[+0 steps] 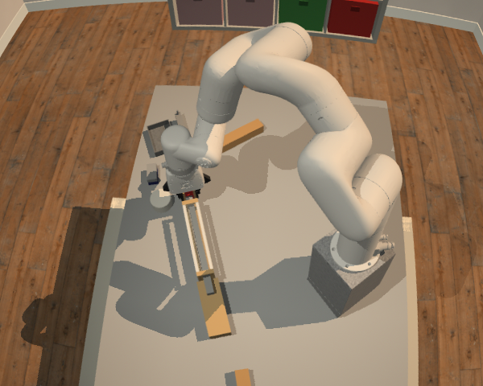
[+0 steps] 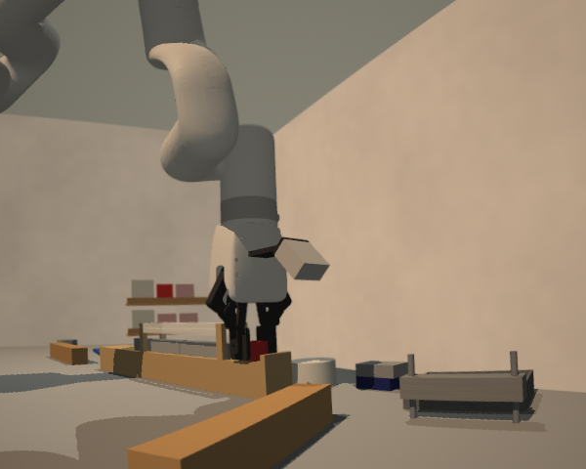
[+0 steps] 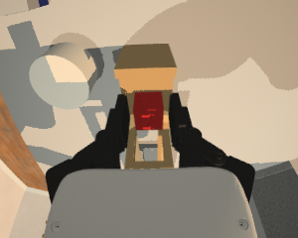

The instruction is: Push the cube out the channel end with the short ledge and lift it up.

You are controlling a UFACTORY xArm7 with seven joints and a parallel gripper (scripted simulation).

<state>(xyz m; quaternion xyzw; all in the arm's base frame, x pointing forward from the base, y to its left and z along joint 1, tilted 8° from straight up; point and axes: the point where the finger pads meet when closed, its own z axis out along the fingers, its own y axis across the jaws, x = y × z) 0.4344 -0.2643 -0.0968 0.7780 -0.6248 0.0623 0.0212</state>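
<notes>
My gripper is now 1 cm above the red cube. The rest, counted from my hand: blue-and-grey box: 13 cm ahead, 10 cm to the right, 5 cm below; then wooden beam: 13 cm behind, 22 cm to the right, 5 cm below; then wooden channel: 3 cm behind, 15 cm to the left, 1 cm below.
</notes>
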